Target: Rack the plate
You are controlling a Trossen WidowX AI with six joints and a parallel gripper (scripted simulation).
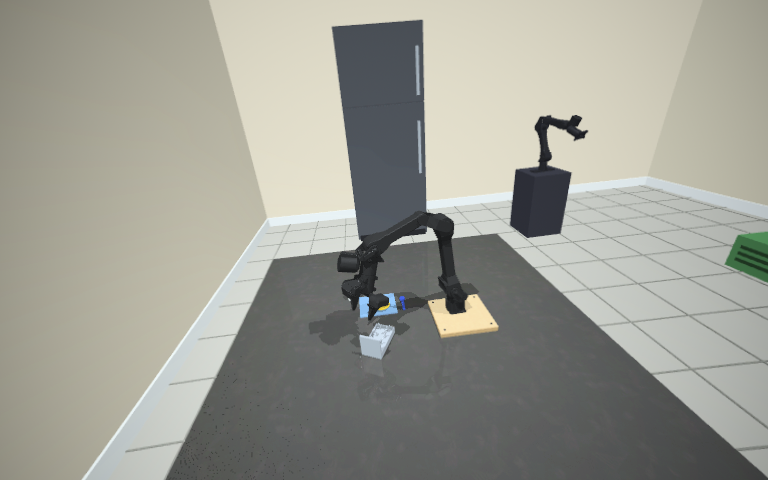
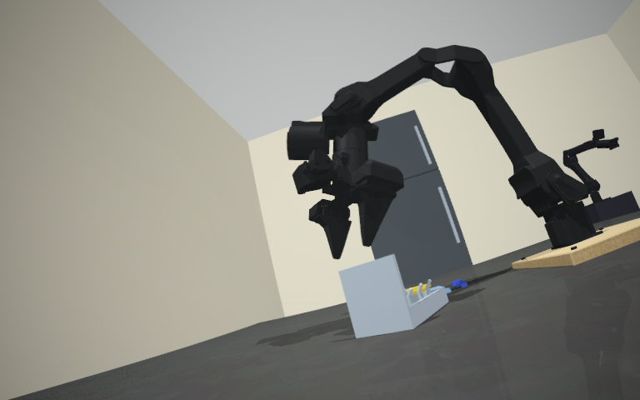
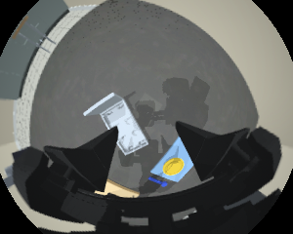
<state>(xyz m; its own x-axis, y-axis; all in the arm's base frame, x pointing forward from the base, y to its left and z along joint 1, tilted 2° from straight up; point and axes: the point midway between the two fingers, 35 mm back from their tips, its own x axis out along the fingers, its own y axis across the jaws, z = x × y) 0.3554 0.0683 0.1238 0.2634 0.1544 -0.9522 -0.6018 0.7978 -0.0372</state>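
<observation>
Right now my gripper tip is 8 cm past the yellow plate, 16 cm to the left of it and 9 cm above it. From my gripper tip the other things lie so: blue spoon 17 cm behind, 18 cm to the right, 10 cm below; light blue mat 7 cm behind, 18 cm to the right, 10 cm below; dish rack 5 cm behind, 3 cm to the left, 8 cm below.
</observation>
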